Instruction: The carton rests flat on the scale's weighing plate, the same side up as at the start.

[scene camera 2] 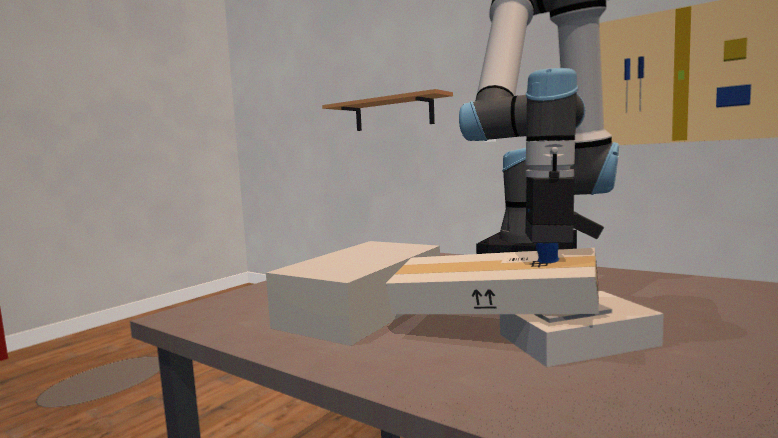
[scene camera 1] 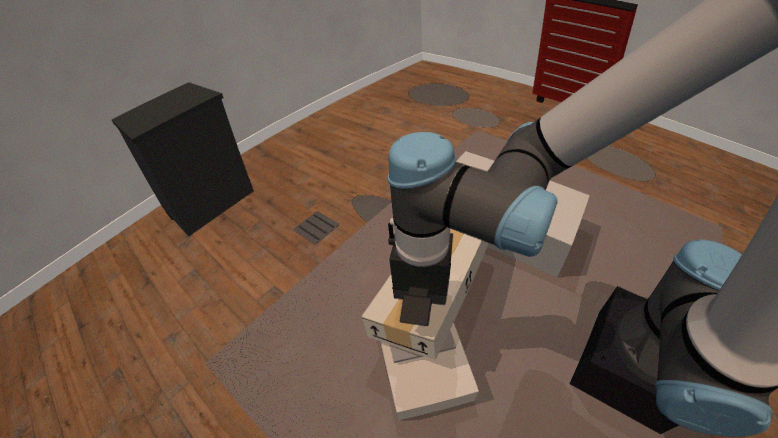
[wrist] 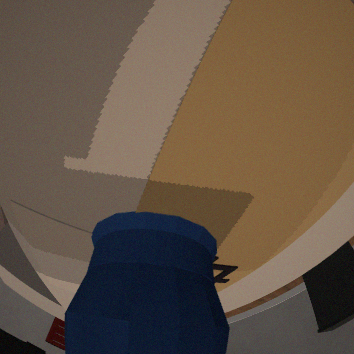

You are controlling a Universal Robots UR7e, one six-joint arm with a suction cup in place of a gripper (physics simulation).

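Pixels of known places: hand at its tool point: (scene camera 2: 547, 266) (wrist: 160, 231); arm's base at its link origin: (scene camera 1: 653, 347).
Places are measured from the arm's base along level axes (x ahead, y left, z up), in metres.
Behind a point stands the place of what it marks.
Observation:
The long white carton (scene camera 1: 381, 309) {y 0.187, x 0.460, z 0.032 m} (scene camera 2: 446, 297) {y -0.011, x 0.506, z -0.019 m} (wrist: 280, 100), with a tan tape strip, looks about level, its printed arrows pointing up. Its near end lies over the grey weighing plate (scene camera 1: 405, 354) {y 0.210, x 0.398, z -0.038 m} (scene camera 2: 603, 312) {y 0.221, x 0.420, z -0.042 m} of the white scale (scene camera 1: 430, 380) {y 0.224, x 0.338, z -0.053 m} (scene camera 2: 604, 340) {y 0.225, x 0.437, z -0.081 m}, at or very close to the plate. Its other end reaches out beyond the scale, above the table. My blue suction cup (scene camera 2: 547, 260) (wrist: 155, 227) is on the carton's top near the scale end, with suction holding it; the tool hides the cup in scene camera 1. Most of the plate is hidden under the carton.
A big pale box (scene camera 1: 568, 209) {y -0.274, x 0.243, z 0.006 m} (scene camera 2: 321, 304) {y -0.230, x 0.567, z -0.040 m} stands on the brown table (scene camera 1: 304, 326) {y 0.250, x 0.632, z -0.107 m} (scene camera 2: 435, 380) {y 0.021, x 0.622, z -0.107 m} by the carton's far end; whether they touch is unclear. The arm's dark base (scene camera 1: 604, 348) {y 0.045, x 0.088, z -0.002 m} stands at the right in scene camera 1.

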